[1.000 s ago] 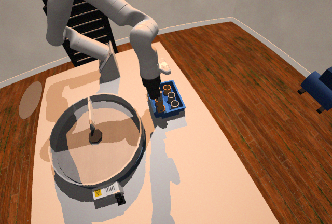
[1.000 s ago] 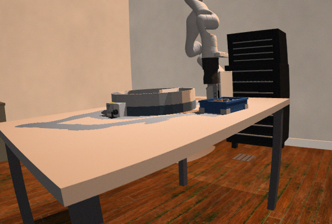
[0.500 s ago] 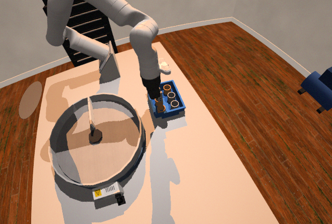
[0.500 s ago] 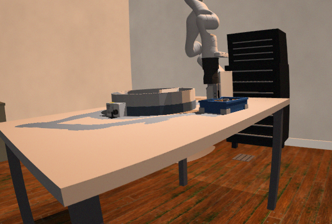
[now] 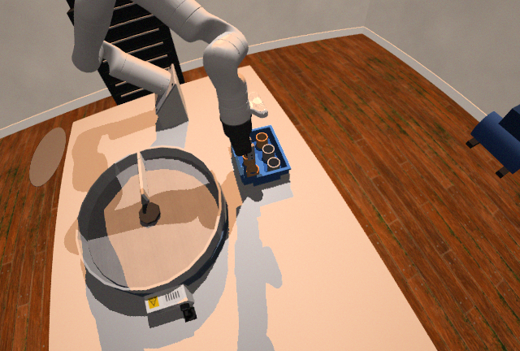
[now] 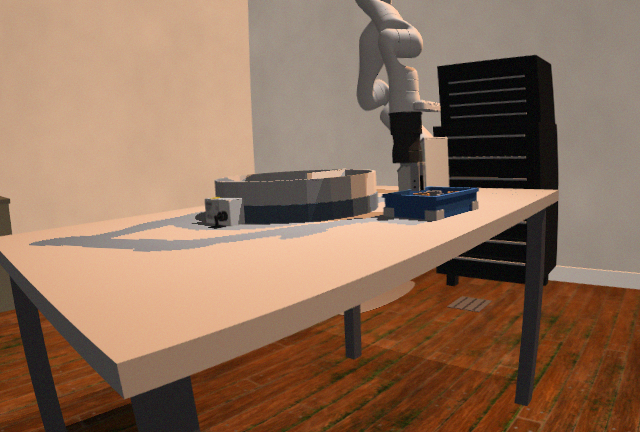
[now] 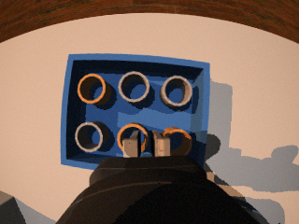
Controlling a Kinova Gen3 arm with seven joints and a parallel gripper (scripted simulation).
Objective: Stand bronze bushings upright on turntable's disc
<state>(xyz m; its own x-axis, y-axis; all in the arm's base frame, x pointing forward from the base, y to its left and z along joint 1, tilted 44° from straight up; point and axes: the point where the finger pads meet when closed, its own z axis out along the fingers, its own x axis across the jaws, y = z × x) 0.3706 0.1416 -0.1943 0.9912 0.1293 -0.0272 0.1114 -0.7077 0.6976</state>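
Now: hand 2 cm past the blue crate, 3 cm to the right of it and 5 cm above it. From my hand the other things lie so: turntable disc (11 cm ahead, 32 cm to the right, 2 cm below).
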